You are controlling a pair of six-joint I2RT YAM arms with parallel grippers.
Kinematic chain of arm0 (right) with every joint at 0, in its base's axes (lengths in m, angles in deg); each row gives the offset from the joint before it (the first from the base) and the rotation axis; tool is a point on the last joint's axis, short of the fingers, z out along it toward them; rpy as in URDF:
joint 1: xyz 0 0 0.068 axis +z
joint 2: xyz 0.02 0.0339 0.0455 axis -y
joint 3: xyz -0.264 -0.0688 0 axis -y
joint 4: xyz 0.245 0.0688 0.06 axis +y
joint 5: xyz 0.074 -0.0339 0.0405 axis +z
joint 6: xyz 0.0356 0 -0.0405 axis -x
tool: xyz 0 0 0 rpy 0 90 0
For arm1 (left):
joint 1: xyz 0 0 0.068 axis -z
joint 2: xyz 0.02 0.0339 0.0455 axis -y
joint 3: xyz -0.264 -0.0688 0 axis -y
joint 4: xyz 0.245 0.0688 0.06 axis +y
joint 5: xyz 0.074 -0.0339 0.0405 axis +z
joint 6: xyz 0.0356 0 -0.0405 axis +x
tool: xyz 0 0 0 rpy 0 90 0
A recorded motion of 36 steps. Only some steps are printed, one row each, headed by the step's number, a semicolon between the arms.
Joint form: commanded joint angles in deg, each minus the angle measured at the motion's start. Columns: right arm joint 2, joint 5, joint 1, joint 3, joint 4, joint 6; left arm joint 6, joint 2, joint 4, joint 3, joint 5, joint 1.
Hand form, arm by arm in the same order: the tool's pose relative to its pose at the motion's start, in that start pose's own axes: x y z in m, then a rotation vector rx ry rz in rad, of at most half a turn. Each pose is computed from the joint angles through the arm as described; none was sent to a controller.
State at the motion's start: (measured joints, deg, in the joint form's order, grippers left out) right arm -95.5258 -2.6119 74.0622 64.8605 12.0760 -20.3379; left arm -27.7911 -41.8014 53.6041 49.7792 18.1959 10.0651
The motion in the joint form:
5: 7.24 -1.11 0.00 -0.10 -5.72 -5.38; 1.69 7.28 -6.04 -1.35 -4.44 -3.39
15: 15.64 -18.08 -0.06 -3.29 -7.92 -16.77; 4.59 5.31 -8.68 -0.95 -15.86 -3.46
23: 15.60 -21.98 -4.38 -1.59 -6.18 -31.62; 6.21 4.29 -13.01 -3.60 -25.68 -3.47
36: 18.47 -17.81 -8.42 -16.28 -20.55 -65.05; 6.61 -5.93 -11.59 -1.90 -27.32 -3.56
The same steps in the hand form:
5: -0.0290 0.0079 -0.0434 -0.0699 -0.2139 0.1059; -0.0030 0.0108 -0.0199 0.1144 -0.1554 -0.0644
15: -0.0357 -0.0031 -0.0878 0.1080 -0.4579 0.3596; -0.0076 -0.0004 -0.0163 0.2999 -0.0979 0.0012
23: -0.0487 -0.0269 -0.0935 0.1639 -0.5426 0.6614; -0.0036 -0.0091 -0.0046 0.4608 -0.0479 0.0459
36: -0.0066 -0.0604 -0.0744 -0.0407 -0.6122 1.2578; -0.0095 -0.0229 0.0280 0.4188 0.1221 0.0651

